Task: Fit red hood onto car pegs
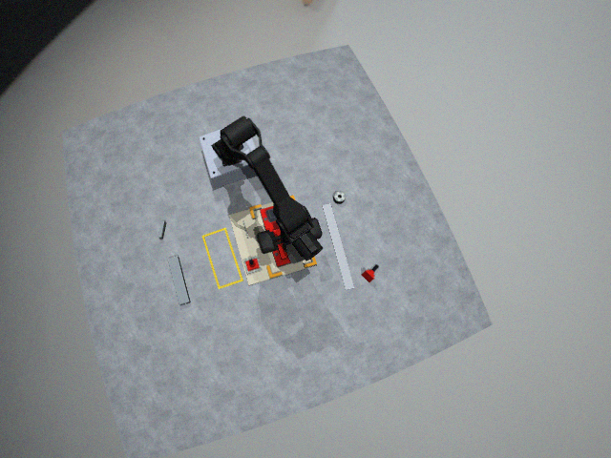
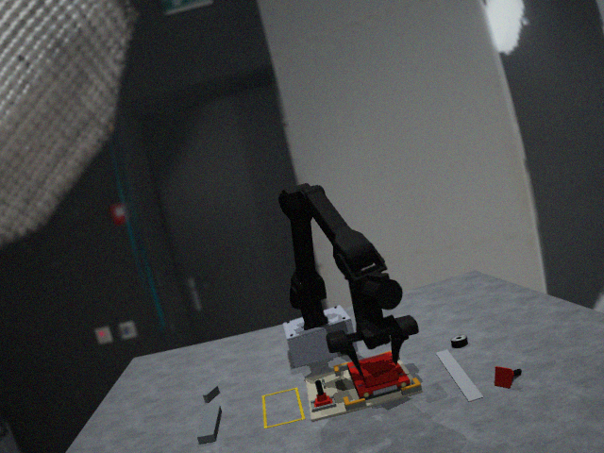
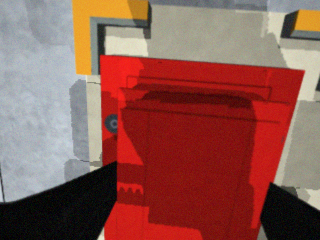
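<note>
My gripper tip is 10 mm below the red hood. Also, from my gripper tip: white strip 160 mm to the left, 40 mm below, 40 mm ahead; grey engine block 10 mm below; long grey block 370 mm to the right, 30 mm below, 30 mm ahead.
</note>
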